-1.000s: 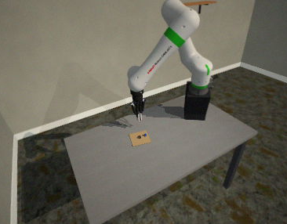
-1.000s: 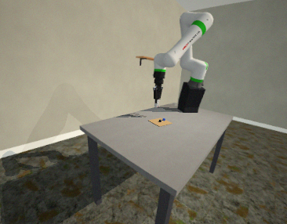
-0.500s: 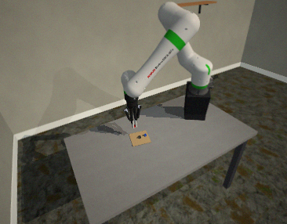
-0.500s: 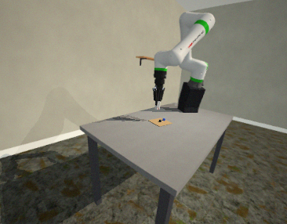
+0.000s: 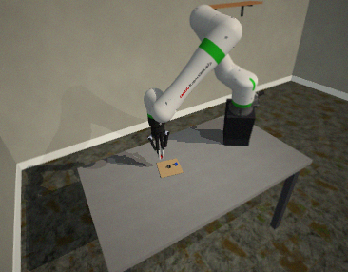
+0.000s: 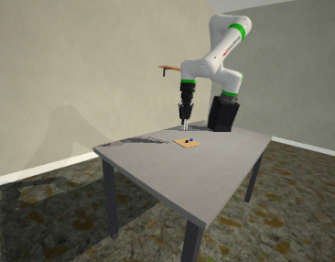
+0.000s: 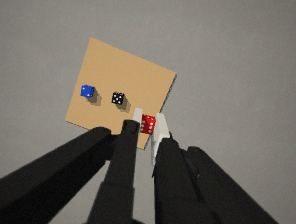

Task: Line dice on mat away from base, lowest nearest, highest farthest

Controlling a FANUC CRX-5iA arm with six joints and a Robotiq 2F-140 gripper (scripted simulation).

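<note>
Right now my hand is 5 cm past the black die and 13 cm above it. The rest, counted from my hand: blue die 10 cm behind, 13 cm below; then red die 3 cm below; then tan mat 5 cm behind, 14 cm below.
</note>
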